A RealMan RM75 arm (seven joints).
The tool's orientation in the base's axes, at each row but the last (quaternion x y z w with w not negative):
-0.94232, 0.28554, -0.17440, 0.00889
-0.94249, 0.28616, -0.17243, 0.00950
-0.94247, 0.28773, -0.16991, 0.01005
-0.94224, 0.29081, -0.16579, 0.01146
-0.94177, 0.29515, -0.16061, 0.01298
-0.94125, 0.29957, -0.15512, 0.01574
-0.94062, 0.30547, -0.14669, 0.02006
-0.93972, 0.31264, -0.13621, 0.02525
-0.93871, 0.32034, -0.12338, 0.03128
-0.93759, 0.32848, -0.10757, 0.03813
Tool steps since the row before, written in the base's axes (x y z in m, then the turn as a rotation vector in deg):
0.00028, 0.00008, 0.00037, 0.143, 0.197, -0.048
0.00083, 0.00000, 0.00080, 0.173, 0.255, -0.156
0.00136, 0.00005, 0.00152, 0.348, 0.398, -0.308
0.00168, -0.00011, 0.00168, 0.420, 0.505, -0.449
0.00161, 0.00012, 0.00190, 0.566, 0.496, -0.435
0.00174, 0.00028, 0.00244, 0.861, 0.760, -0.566
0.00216, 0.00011, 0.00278, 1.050, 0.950, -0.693
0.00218, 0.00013, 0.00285, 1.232, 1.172, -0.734
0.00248, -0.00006, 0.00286, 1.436, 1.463, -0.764
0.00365, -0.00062, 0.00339, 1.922, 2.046, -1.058
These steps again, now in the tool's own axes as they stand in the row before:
0.00029, -0.00026, -0.00026, -0.011, -0.236, 0.076
0.00090, -0.00054, -0.00048, -0.054, -0.288, 0.183
0.00151, -0.00095, -0.00099, -0.044, -0.484, 0.372
0.00188, -0.00102, -0.00104, -0.090, -0.595, 0.520
0.00174, -0.00121, -0.00131, 0.032, -0.670, 0.553
0.00187, -0.00150, -0.00181, 0.073, -1.035, 0.750
0.00233, -0.00167, -0.00204, 0.075, -1.281, 0.916
0.00228, -0.00175, -0.00215, 0.072, -1.559, 0.996
0.00254, -0.00182, -0.00214, 0.045, -1.907, 1.071
0.00376, -0.00222, -0.00247, -0.001, -2.616, 1.468

